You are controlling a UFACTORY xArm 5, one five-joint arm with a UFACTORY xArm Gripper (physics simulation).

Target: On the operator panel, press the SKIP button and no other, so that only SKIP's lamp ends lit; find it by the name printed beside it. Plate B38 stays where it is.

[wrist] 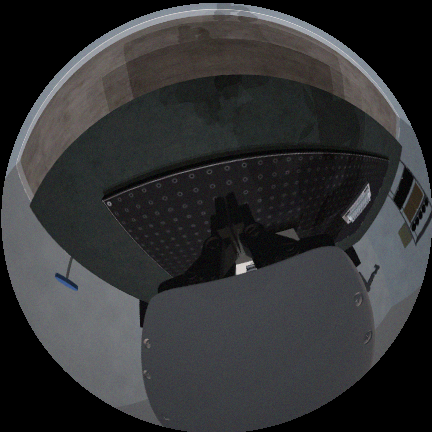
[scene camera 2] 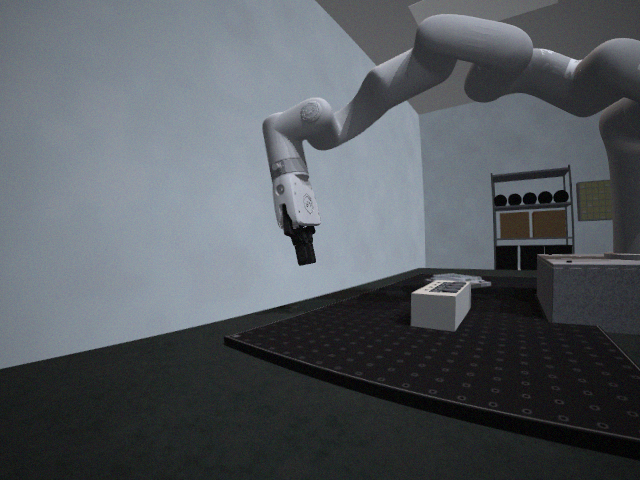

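Observation:
The operator panel is a pale box with dark buttons along its top, standing on the dark perforated board. In the wrist view, parts of the panel show behind the gripper's linkage, which hides most of it. The button names and lamps are too small or hidden to read. A pale flat plate lies on the board beyond the panel; its label cannot be read. My gripper is shut and empty. It hangs high above the board, to the left of the panel in the scene view, touching nothing.
The dark perforated board has a raised edge above the dark green surface. A large grey block stands at the right, near the arm's base. A shelf rack is far behind by the wall.

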